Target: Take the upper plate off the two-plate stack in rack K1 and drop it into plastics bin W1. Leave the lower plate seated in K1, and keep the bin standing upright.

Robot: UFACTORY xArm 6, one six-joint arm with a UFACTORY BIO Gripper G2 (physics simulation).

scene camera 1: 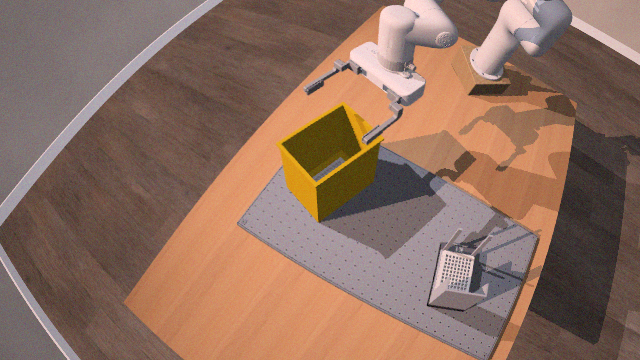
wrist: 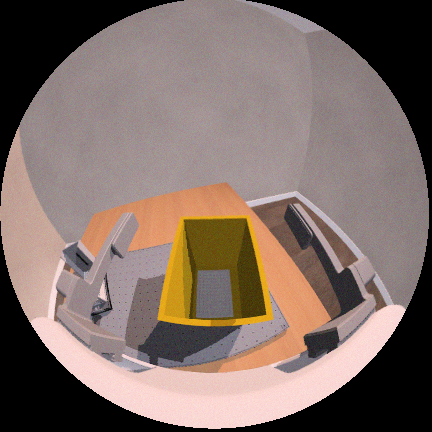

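Seen in the pictures: hand, its tool point: (scene camera 1: 341, 109) (wrist: 209, 232); arm's base, origin of its link: (scene camera 1: 486, 64).
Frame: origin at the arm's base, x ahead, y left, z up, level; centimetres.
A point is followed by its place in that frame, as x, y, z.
Observation:
The yellow bin W1 (scene camera 1: 347, 192) {62.6, -17.5, -3.8} (wrist: 175, 285) {59.4, -16.6, 6.8} stands upright at the far left part of the grey board. A grey-looking perforated plate (scene camera 1: 329, 169) {58.0, -24.9, -6.8} (wrist: 214, 294) {60.3, -22.5, -7.9} lies low inside it, in shadow, apparently flat on the floor of the bin. My gripper (scene camera 1: 342, 113) {58.2, -22.1, 17.7} (wrist: 213, 218) {58.2, -22.1, 17.7} is wide open and empty above the bin, its fingers spread to either side of the opening. Rack K1 (scene camera 1: 456, 301) {74.8, 16.9, -0.3} (wrist: 74, 252) {74.3, 16.9, 3.6} stands at the right end of the board. One white plate (scene camera 1: 456, 271) {66.7, 14.4, -5.0} sits in it in the scene view; in the wrist view my finger partly hides the rack.
The grey perforated board (scene camera 1: 280, 220) {74.7, -27.9, -8.4} (wrist: 150, 260) {75.8, -6.7, -8.4} lies on the wooden table (scene camera 1: 225, 300) {98.8, -27.9, -9.7} (wrist: 150, 225) {94.1, -6.1, -9.7}. Thin upright posts (scene camera 1: 452, 239) {63.2, 9.2, 1.2} rise at the back of the rack. The arm's base (scene camera 1: 487, 65) {5.6, 0.5, 3.9} stands at the table's far end.

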